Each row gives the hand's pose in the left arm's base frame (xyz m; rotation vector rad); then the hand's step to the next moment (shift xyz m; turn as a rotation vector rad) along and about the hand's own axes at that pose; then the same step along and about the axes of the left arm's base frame.
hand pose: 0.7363 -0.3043 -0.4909 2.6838 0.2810 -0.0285
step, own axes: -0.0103 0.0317 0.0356 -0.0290 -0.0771 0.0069
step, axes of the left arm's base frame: -0.0028 -0.0452 -0.0180 -0.0438 0.0595 -0.0371
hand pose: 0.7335 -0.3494 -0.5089 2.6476 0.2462 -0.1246
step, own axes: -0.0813 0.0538 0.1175 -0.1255 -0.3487 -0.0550
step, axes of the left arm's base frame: -0.0745 -0.1141 -0.0689 -0.1885 0.3103 -0.0923
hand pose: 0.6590 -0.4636 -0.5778 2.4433 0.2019 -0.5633
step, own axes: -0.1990 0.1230 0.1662 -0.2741 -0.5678 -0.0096
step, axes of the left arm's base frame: -0.2027 -0.2002 0.0341 -0.3973 0.4565 -0.1770
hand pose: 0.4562 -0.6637 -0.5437 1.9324 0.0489 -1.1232
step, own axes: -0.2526 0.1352 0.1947 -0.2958 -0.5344 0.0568
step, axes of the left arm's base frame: -0.2251 -0.1271 0.2306 -0.4414 0.3975 -0.1531
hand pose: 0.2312 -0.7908 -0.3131 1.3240 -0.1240 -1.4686
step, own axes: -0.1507 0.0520 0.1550 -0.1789 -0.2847 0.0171
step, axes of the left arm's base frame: -0.1180 0.0059 0.1883 -0.2301 0.2347 -0.0729
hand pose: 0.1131 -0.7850 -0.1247 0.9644 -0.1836 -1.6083
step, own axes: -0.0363 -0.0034 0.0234 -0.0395 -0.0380 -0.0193
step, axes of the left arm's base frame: -0.0193 0.0240 0.0304 -0.0169 0.0532 -0.0162
